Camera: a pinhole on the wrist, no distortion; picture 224 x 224 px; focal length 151.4 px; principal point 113.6 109.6 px. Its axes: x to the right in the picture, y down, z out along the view. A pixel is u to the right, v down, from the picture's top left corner.
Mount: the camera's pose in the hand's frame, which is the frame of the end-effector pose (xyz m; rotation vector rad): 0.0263 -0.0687 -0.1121 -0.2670 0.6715 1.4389
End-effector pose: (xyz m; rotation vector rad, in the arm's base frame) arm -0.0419 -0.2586 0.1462 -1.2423 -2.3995 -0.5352
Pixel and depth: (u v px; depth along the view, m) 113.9 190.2 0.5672
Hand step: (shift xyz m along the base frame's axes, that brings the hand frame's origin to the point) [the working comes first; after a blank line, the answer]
In the camera's frame: 0.0011 0.3020 0.5672

0.2371 0.2751 -0.3564
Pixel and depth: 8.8 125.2 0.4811
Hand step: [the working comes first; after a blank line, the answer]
In the camera's frame: -0.3330 0.0496 0.4811

-0.1904 0.2700 -0.3573
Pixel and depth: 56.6 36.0 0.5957
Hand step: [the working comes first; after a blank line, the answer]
In the camera's frame: -0.2243 -0.2896 0.5957

-0.2863 0.5463 -0.1240
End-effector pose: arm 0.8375 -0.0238 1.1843 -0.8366 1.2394 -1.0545
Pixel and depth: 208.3 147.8 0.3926
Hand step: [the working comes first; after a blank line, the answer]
In the camera's frame: 0.2456 0.0991 0.3926

0.1404 0.0832 -0.3366
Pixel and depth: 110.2 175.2 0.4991
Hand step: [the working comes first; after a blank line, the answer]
In the camera's frame: -0.0112 0.2163 0.4991

0.3702 0.1053 -0.1424
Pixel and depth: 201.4 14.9 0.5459
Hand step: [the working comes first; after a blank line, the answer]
In the camera's frame: 0.3166 -0.3415 0.5459

0.1403 -0.3296 -0.5651
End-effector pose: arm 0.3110 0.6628 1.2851 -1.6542 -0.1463 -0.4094
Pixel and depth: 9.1 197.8 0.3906
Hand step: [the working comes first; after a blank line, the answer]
In the camera's frame: -0.2696 0.2275 0.3906

-0.0234 0.4114 -0.0211
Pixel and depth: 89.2 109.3 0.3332
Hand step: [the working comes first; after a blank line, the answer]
In the camera's frame: -0.0537 -0.0007 0.3332

0.1628 0.1526 -0.0401
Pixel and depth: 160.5 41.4 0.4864
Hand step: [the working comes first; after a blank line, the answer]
In the camera's frame: 0.1507 -0.2191 0.4864

0.4588 0.0450 -0.1572
